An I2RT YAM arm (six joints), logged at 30 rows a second.
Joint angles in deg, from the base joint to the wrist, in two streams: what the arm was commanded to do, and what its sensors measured. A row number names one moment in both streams.
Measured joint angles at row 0:
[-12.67 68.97 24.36 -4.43 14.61 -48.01]
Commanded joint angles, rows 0 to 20:
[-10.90 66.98 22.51 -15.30 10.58 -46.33]
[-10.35 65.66 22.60 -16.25 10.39 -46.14]
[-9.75 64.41 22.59 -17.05 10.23 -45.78]
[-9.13 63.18 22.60 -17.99 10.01 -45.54]
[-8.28 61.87 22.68 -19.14 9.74 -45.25]
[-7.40 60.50 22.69 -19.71 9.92 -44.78]
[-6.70 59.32 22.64 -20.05 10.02 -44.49]
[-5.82 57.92 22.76 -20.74 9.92 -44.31]
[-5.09 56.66 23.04 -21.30 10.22 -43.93]
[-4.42 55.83 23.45 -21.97 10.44 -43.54]
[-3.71 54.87 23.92 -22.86 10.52 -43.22]
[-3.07 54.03 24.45 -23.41 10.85 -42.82]
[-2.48 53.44 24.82 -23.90 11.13 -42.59]
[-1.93 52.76 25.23 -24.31 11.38 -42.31]
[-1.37 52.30 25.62 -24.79 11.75 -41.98]
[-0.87 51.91 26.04 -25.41 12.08 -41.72]
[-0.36 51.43 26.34 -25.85 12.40 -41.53]
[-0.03 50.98 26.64 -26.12 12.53 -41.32]
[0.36 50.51 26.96 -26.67 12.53 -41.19]
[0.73 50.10 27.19 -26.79 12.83 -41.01]
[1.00 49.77 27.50 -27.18 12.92 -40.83]
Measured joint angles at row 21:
[0.14 50.83 25.80 -23.90 11.88 -42.65]
